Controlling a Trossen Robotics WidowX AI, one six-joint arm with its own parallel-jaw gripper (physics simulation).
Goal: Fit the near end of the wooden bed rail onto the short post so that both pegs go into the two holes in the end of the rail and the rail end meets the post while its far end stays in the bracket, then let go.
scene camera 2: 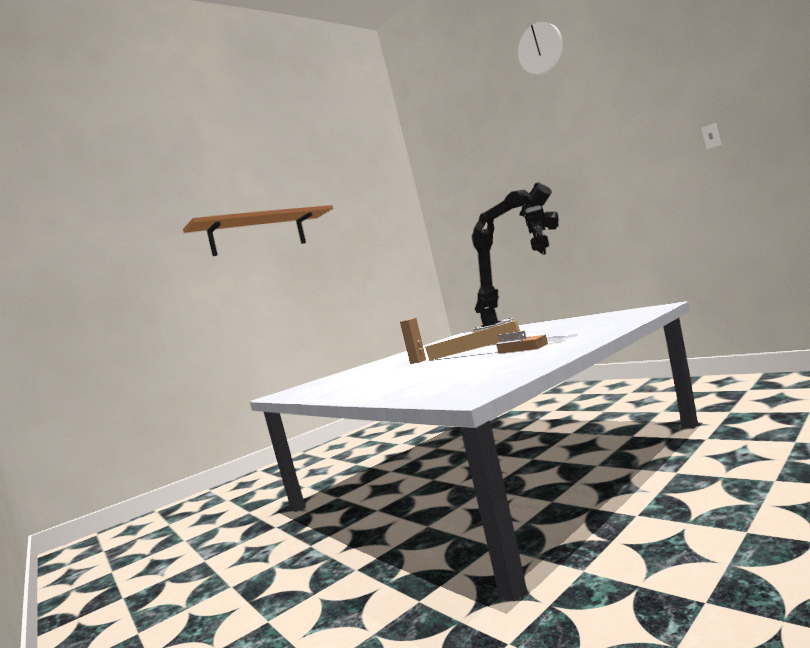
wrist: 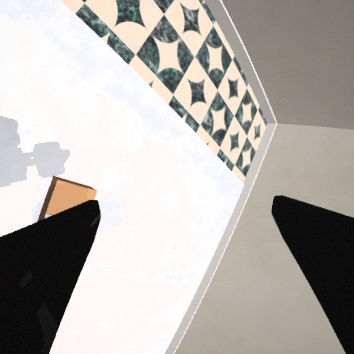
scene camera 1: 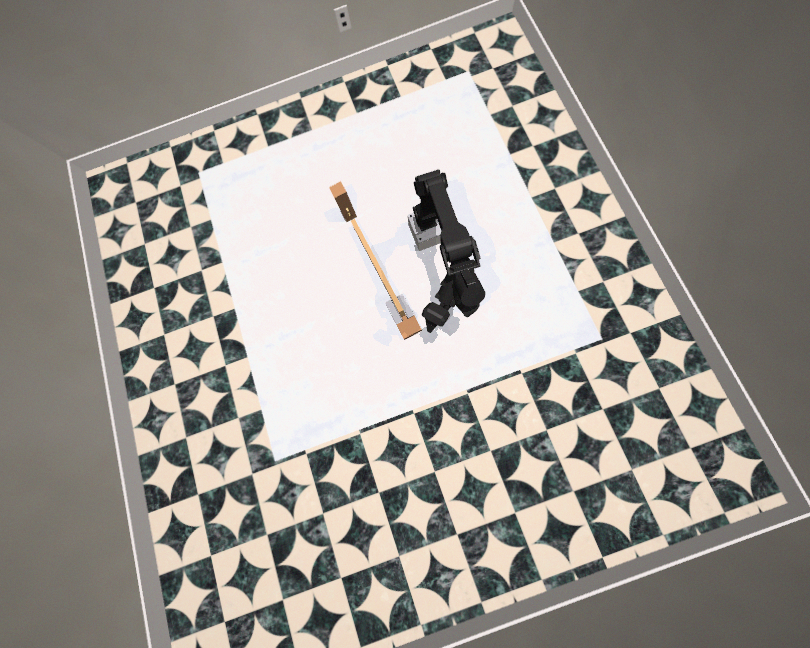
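Where they show: gripper, fingertip midpoint: (scene camera 2: 542,245) (wrist: 187,206); arm's base, link origin: (scene camera 2: 490,324) (scene camera 1: 426,221).
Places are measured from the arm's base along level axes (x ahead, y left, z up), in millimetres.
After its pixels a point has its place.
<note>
The brown short post (scene camera 1: 345,204) {x 273, y -163, z 35 mm} (scene camera 2: 412,341) {x 301, y -165, z 11 mm} stands upright, with pegs on its side facing the rail. The long thin wooden rail (scene camera 1: 375,264) {x 241, y 97, z 3 mm} (scene camera 2: 466,340) {x 249, y 89, z -19 mm} runs from beside the post to the grey metal bracket (scene camera 1: 395,308) {x 220, y 289, z 21 mm} (scene camera 2: 511,335) {x 220, y 294, z -29 mm}. In scene camera 2 a narrow gap and a peg show between post and rail, and the rail slants up toward the bracket. The bracket is at a wooden block (scene camera 1: 408,328) {x 205, y 366, z -45 mm} (scene camera 2: 523,345) {x 242, y 346, z -60 mm} (wrist: 71,196) {x 195, y 368, z -44 mm}. How the rail's far end sits there is unclear. My gripper (scene camera 1: 430,327) {x 128, y 433, z 255 mm} (scene camera 2: 542,252) {x 128, y 433, z 255 mm} (wrist: 187,206) {x 128, y 433, z 255 mm} is open and empty, high above the table near the block.
The white table (scene camera 1: 324,378) {x 576, y 433, z -80 mm} (scene camera 2: 364,391) {x 700, y 32, z -80 mm} (wrist: 150,240) {x 467, y 324, z -80 mm} bears the parts and my arm's base (scene camera 1: 424,233) {x 24, y 44, z 0 mm}. My raised arm (scene camera 1: 449,219) {x 29, y 247, z 459 mm} (scene camera 2: 483,256) {x 33, y 75, z 280 mm} stands beside the rail. A wall shelf (scene camera 2: 260,217) hangs well away from the table. Arm shadows fall on the table top.
</note>
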